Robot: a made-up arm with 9 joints. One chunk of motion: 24 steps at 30 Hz.
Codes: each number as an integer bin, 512 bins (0 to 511) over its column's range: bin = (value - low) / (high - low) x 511, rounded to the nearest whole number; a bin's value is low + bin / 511 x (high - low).
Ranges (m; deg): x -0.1..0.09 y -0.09..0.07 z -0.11..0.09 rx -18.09..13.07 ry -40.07..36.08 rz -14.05..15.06
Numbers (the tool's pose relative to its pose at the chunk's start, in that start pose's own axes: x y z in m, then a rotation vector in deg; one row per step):
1: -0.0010 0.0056 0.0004 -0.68 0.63 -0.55
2: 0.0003 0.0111 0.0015 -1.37 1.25 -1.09
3: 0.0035 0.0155 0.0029 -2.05 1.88 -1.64
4: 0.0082 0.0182 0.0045 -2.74 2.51 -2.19
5: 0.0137 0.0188 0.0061 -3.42 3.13 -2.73
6: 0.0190 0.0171 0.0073 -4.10 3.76 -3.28
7: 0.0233 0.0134 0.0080 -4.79 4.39 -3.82
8: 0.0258 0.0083 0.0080 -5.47 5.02 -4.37
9: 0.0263 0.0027 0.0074 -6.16 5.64 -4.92
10: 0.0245 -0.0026 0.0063 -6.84 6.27 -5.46
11: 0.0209 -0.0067 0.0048 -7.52 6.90 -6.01
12: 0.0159 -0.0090 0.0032 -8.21 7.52 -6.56
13: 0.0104 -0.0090 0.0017 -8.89 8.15 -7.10
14: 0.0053 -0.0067 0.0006 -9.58 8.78 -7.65
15: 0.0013 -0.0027 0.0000 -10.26 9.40 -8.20
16: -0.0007 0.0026 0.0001 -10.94 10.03 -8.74
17: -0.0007 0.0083 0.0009 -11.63 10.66 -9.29
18: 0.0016 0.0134 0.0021 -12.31 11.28 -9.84
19: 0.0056 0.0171 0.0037 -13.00 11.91 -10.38
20: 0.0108 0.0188 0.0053 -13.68 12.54 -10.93
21: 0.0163 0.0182 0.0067 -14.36 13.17 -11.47
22: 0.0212 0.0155 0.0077 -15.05 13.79 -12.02
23: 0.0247 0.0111 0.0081 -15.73 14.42 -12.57
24: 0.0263 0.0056 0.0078 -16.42 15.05 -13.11
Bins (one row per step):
1: 266 305 282 286 273 237
2: 270 323 285 274 277 228
3: 278 337 288 263 282 218
4: 291 346 293 252 286 208
5: 306 347 297 241 290 199
6: 320 342 300 229 294 189
7: 332 330 301 218 298 180
8: 338 314 301 207 303 170
9: 340 296 300 196 307 160
10: 335 279 297 184 311 151
11: 325 266 293 173 315 141
12: 312 259 289 162 319 131
13: 297 259 285 151 324 122
14: 283 266 283 140 328 112
15: 272 279 281 128 332 103
16: 267 296 281 117 336 93
17: 267 314 283 106 340 84
18: 273 330 286 95 345 74
19: 284 342 291 83 349 64
20: 298 347 295 72 353 55
21: 313 346 298 61 357 45
22: 326 337 301 50 361 36
23: 335 323 302 39 366 26
24: 340 305 301 27 370 17

